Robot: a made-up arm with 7 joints. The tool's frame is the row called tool. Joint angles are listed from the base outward. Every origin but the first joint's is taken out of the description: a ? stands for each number. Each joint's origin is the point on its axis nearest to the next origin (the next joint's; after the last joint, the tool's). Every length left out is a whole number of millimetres.
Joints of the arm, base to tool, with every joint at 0 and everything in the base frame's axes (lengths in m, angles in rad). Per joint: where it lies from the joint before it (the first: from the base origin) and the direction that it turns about. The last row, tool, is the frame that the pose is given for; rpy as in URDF.
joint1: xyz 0 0 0.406 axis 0 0 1
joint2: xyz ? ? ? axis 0 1 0
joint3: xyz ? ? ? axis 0 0 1
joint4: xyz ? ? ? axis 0 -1 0
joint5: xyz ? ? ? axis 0 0 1
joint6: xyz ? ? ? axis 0 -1 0
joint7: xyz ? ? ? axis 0 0 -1
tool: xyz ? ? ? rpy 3.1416 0 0
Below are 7 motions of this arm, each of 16 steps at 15 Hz.
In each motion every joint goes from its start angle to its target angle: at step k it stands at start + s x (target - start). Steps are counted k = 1, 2, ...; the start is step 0. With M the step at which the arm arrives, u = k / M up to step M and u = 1 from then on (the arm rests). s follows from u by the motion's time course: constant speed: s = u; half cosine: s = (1 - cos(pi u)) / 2; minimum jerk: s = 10 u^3 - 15 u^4 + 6 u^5.
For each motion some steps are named. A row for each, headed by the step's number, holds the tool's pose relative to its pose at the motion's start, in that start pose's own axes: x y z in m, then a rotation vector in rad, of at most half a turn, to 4 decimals.
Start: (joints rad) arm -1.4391 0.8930 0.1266 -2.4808 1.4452 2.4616 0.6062
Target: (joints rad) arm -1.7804 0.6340 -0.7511 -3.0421 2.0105 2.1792 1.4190
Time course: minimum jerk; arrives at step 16
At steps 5, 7, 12, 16:
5: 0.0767 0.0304 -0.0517 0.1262 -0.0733 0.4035
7: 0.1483 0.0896 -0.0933 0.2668 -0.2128 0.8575
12: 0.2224 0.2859 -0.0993 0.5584 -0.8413 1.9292
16: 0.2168 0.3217 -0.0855 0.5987 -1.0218 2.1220

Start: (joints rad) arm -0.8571 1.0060 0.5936 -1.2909 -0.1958 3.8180 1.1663
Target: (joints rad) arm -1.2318 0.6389 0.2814 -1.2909 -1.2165 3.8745 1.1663
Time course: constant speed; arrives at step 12
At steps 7, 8, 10, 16:
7: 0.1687 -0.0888 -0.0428 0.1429 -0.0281 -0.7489
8: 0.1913 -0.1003 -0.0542 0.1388 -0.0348 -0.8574
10: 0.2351 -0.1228 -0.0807 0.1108 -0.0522 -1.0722
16: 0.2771 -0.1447 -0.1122 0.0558 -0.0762 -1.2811

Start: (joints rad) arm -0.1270 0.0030 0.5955 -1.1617 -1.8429 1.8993 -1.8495
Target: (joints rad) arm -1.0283 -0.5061 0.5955 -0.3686 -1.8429 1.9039 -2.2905
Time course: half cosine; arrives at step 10
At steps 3, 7, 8, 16:
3: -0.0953 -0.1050 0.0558 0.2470 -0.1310 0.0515
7: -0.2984 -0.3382 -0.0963 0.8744 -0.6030 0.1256
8: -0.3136 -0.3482 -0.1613 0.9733 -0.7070 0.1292
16: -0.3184 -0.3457 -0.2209 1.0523 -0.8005 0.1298

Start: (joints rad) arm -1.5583 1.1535 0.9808 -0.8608 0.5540 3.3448 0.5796
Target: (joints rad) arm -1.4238 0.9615 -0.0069 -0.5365 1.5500 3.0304 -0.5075
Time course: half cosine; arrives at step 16
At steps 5, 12, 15, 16:
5: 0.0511 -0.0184 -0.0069 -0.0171 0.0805 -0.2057
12: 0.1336 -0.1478 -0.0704 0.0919 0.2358 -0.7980
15: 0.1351 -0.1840 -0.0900 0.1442 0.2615 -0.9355
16: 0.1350 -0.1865 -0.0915 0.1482 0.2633 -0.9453

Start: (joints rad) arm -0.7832 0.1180 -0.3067 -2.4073 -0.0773 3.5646 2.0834
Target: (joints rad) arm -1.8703 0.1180 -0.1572 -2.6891 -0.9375 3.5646 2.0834
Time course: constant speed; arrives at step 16
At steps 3, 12, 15, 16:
3: 0.0762 -0.0030 -0.0060 -0.0290 0.0991 -0.0475
12: 0.2713 0.0371 -0.0816 -0.1966 0.3311 -0.1046
15: 0.3178 0.0647 -0.1200 -0.2653 0.3796 -0.0951
16: 0.3308 0.0751 -0.1335 -0.2882 0.3922 -0.0891

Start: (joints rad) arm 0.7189 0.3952 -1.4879 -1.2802 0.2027 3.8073 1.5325
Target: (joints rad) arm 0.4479 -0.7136 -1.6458 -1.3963 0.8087 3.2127 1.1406
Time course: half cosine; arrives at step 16
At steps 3, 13, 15, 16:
3: 0.0668 -0.0017 0.0063 -0.0535 0.1243 0.0360
13: 0.6257 0.0766 -0.2817 -0.4048 1.0107 0.7650
15: 0.6527 0.0921 -0.3295 -0.4030 1.0543 0.8580
16: 0.6558 0.0941 -0.3358 -0.4022 1.0595 0.8702

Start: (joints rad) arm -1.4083 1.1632 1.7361 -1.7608 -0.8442 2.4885 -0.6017
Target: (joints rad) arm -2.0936 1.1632 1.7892 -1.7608 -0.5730 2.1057 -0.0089
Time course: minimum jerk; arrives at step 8
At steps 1, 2, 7, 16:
1: -0.0034 0.0040 -0.0039 -0.0035 -0.0052 0.0183
2: -0.0222 0.0246 -0.0260 -0.0229 -0.0316 0.1180
7: -0.2195 0.1251 -0.3001 -0.2256 -0.1359 1.1283
16: -0.2229 0.1250 -0.3056 -0.2290 -0.1351 1.1465

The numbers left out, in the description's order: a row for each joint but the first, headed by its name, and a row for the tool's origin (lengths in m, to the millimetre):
joint2: 0 0 0
joint3: 0 0 0.255
joint4: 0.083 0 0
joint5: -0.094 0 0.439
joint6: 0 0 0
joint7: 0.086 0 0
tool: 0 0 0

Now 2 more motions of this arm.
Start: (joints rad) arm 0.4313 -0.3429 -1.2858 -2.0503 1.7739 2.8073 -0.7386
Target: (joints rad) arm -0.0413 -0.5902 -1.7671 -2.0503 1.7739 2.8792 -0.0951
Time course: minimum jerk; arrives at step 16
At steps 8, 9, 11, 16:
8: 0.1566 0.1046 -0.1847 0.0277 0.4549 0.5504
9: 0.1767 0.1326 -0.2349 0.0568 0.5586 0.6782
11: 0.1959 0.1841 -0.3259 0.1291 0.7377 0.9011
16: 0.1956 0.2307 -0.4062 0.2159 0.8913 1.0944

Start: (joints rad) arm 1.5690 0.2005 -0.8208 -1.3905 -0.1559 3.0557 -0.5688
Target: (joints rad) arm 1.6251 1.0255 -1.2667 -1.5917 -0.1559 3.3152 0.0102
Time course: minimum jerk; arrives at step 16
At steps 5, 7, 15, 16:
5: -0.0417 -0.0608 0.0443 0.0119 -0.0973 -0.0180
7: -0.0954 -0.1214 0.0805 0.0090 -0.1972 -0.0485
15: -0.2599 -0.2372 0.1179 -0.0738 -0.4014 -0.1969
16: -0.2605 -0.2374 0.1179 -0.0742 -0.4018 -0.1975

